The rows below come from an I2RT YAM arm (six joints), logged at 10 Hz.
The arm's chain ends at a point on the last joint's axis. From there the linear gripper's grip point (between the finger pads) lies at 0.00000 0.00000 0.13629 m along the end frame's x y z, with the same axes.
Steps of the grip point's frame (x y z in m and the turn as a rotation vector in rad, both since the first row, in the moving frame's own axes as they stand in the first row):
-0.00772 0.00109 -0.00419 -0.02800 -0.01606 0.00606
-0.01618 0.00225 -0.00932 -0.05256 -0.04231 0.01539
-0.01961 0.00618 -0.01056 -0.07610 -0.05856 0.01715
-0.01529 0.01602 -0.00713 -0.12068 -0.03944 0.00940
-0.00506 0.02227 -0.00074 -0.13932 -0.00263 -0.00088
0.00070 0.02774 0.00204 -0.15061 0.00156 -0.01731
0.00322 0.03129 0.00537 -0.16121 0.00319 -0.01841
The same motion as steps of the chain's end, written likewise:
-0.00552 -0.00272 -0.00412 -0.02800 -0.01606 0.00606
-0.01036 -0.00486 -0.00901 -0.05256 -0.04231 0.01539
-0.01155 -0.00411 -0.00993 -0.07610 -0.05856 0.01715
-0.00985 -0.00036 -0.00603 -0.12068 -0.03944 0.00940
-0.00471 0.00334 0.00058 -0.13932 -0.00263 -0.00088
0.00031 0.00729 0.00358 -0.15061 0.00156 -0.01731
0.00259 0.00942 0.00714 -0.16121 0.00319 -0.01841

